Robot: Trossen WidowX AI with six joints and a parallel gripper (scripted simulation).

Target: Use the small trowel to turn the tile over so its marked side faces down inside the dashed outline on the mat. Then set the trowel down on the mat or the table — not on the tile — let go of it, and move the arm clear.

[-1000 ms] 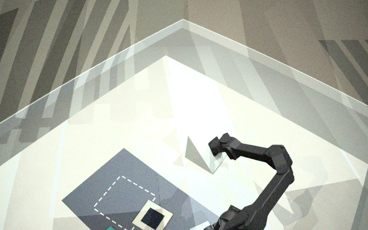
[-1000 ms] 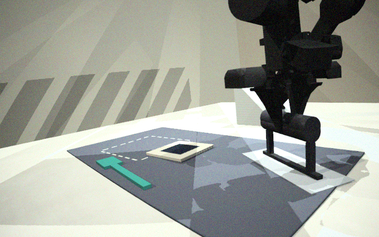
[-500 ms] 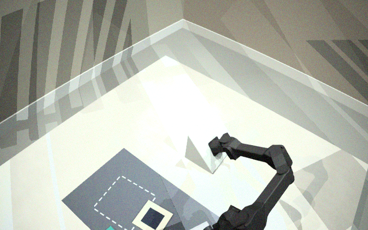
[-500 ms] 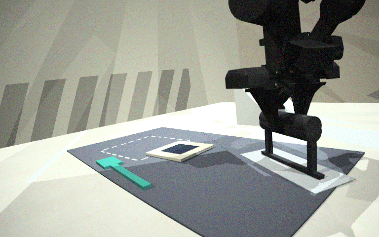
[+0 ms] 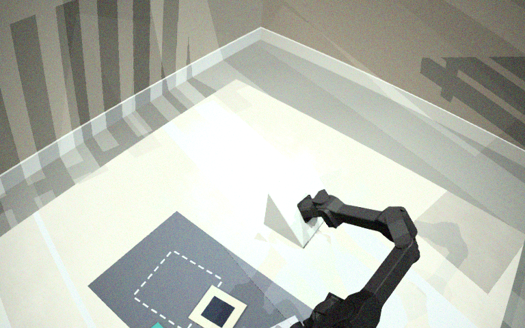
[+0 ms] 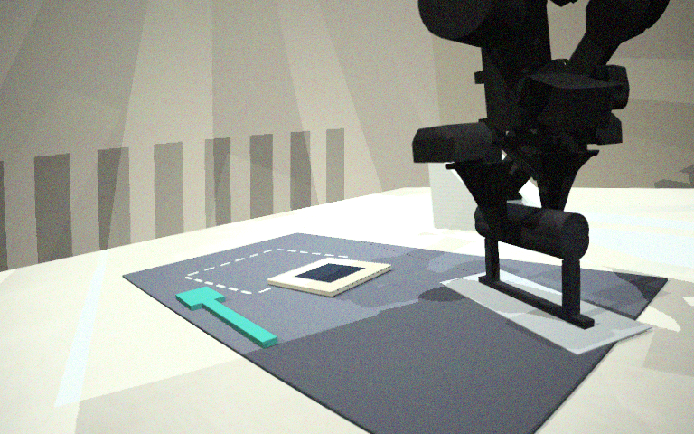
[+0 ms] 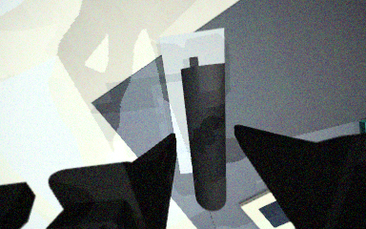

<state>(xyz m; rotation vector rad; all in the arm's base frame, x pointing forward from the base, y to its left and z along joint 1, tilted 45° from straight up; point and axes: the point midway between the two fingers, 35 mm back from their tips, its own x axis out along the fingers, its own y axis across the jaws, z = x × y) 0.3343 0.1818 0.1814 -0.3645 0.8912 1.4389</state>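
The trowel lies 10 mm behind my gripper tip, 20 mm to the right of it and 30 mm below it. The rest, counted from my gripper tip: teal t-shaped flat piece (210 mm ahead, 240 mm to the right, 60 mm below); grey mat (70 mm ahead, 230 mm to the right, 80 mm below); tile (60 mm ahead, 230 mm to the right, 60 mm below).
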